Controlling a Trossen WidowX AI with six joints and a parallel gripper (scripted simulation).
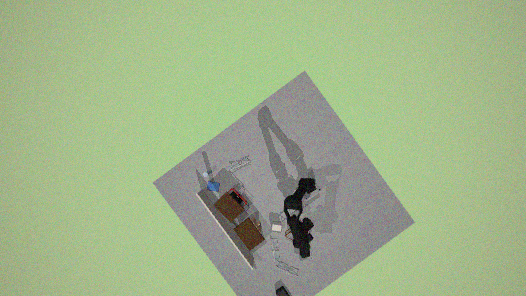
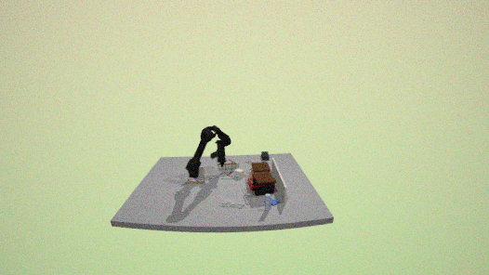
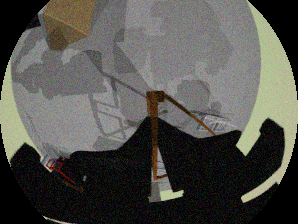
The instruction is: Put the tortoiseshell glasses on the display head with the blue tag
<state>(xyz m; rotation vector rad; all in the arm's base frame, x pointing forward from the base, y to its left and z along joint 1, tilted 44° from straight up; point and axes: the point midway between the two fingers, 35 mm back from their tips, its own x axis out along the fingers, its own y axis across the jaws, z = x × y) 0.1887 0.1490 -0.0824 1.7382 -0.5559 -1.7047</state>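
The white block is 140 mm ahead of my gripper tip, 40 mm to the right of it and 30 mm below it. Round my gripper tip: black box (340 mm ahead, 430 mm to the left, 40 mm below); white panel (420 mm ahead, 220 mm to the right); display head (270 mm ahead, 130 mm to the right).
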